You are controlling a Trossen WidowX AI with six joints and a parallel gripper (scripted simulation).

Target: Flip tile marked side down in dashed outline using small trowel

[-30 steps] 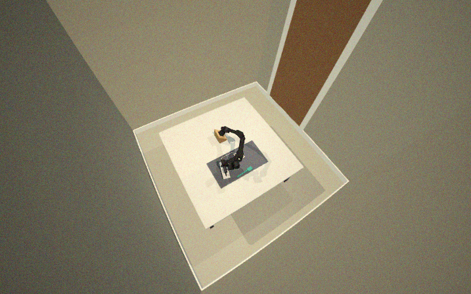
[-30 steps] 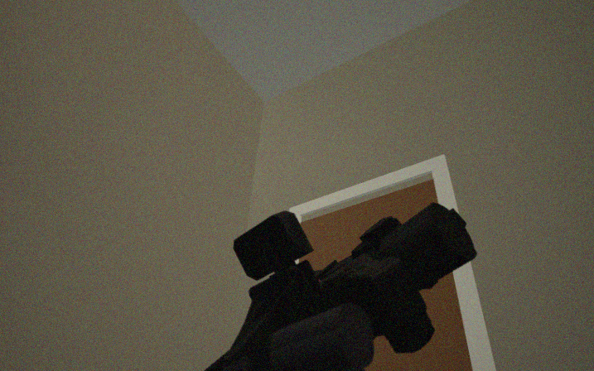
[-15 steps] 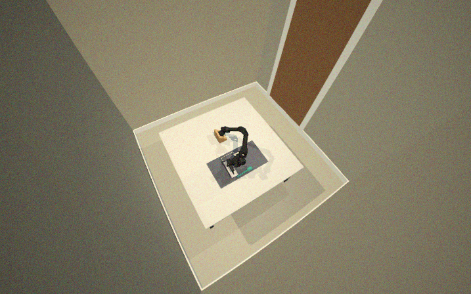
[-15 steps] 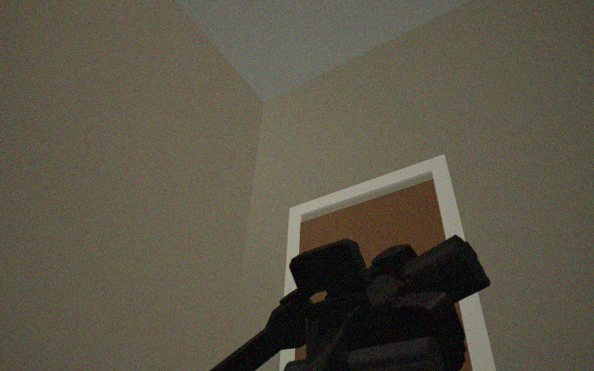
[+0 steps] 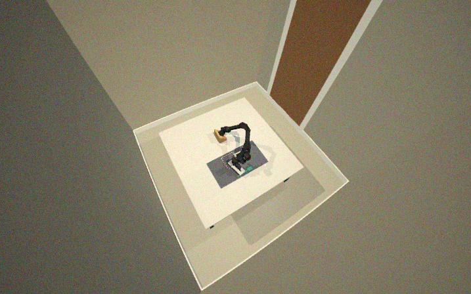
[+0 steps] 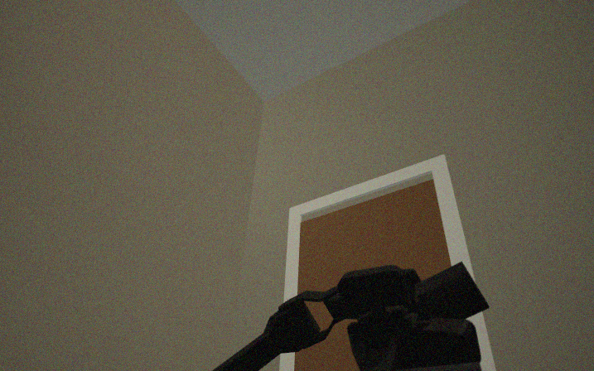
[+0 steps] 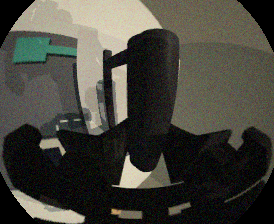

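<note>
My gripper tip is now 130 mm past the tan tile, 130 mm to the right of it and 100 mm above it. Also, from my gripper tip: dark grey mat (60 mm behind, 80 mm to the left, 120 mm below); green trowel (80 mm ahead, 120 mm to the left, 100 mm below); small trowel (10 mm behind, 20 mm to the left, 10 mm below).
</note>
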